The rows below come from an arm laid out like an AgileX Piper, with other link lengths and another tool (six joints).
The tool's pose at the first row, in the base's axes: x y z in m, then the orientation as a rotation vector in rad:
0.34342, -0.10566, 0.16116, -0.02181, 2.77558, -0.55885
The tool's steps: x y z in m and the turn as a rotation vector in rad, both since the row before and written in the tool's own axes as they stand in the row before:
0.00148, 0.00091, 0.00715, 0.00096, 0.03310, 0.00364
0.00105, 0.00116, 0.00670, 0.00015, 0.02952, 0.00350
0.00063, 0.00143, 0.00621, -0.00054, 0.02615, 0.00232
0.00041, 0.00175, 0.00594, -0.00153, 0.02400, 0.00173
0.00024, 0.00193, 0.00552, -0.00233, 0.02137, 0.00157
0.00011, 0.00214, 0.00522, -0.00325, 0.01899, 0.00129
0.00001, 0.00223, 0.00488, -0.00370, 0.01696, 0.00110
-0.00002, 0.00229, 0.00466, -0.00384, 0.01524, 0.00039
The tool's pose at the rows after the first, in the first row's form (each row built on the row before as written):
0.34421, -0.10761, 0.15411, -0.00736, 2.80686, -0.56460
0.34507, -0.10914, 0.14746, 0.00596, 2.83487, -0.56865
0.34604, -0.11021, 0.14122, 0.01670, 2.85996, -0.57142
0.34702, -0.11087, 0.13513, 0.02595, 2.88332, -0.57252
0.34796, -0.11119, 0.12936, 0.03419, 2.90436, -0.57204
0.34887, -0.11118, 0.12379, 0.04128, 2.92339, -0.56986
0.34974, -0.11094, 0.11850, 0.04750, 2.94060, -0.56669
0.35053, -0.11055, 0.11338, 0.05220, 2.95631, -0.56311

